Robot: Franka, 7 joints.
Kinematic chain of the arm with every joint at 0, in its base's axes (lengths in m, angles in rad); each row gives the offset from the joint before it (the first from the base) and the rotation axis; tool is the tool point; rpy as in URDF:
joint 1: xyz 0 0 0.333 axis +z
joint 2: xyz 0 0 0 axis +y
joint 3: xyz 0 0 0.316 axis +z
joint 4: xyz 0.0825 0 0 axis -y
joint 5: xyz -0.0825 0 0.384 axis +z
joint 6: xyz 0 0 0 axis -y
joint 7: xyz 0.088 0 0 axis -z
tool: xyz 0 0 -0.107 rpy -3.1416 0 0
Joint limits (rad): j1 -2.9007..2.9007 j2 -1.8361..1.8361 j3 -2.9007..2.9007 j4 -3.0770..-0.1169 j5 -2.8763..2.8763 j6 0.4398..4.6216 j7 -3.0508..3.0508
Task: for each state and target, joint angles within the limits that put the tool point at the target. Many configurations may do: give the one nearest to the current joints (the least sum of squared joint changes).
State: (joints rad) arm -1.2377 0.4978 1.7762 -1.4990 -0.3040 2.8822 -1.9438
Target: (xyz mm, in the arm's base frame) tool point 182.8 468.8 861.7
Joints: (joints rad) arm -0.8791 0.3453 2.2833 -1.6516 -0.3636 2.9154 -1.9438
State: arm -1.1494 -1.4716 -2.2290 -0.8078 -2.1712 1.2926 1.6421
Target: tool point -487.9 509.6 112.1
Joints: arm -1.1122 -1.4371 -2.2012 -1.0454 -2.0197 0.9644 1.6421
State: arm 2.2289 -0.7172 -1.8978 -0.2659 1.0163 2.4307 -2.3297
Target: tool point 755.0 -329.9 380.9
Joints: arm 2.2375 -1.1954 -2.1337 -0.9003 0.9730 2.2754 -2.3297
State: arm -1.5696 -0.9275 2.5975 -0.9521 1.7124 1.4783 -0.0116
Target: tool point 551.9 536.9 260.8
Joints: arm -2.0413 -1.0747 2.3761 -1.1241 1.6932 1.5829 -0.0116
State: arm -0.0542 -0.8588 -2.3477 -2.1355 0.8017 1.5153 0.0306
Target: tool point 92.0 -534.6 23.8
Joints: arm 0.7187 -1.4259 -2.3184 -1.7991 0.8823 1.8527 0.0306
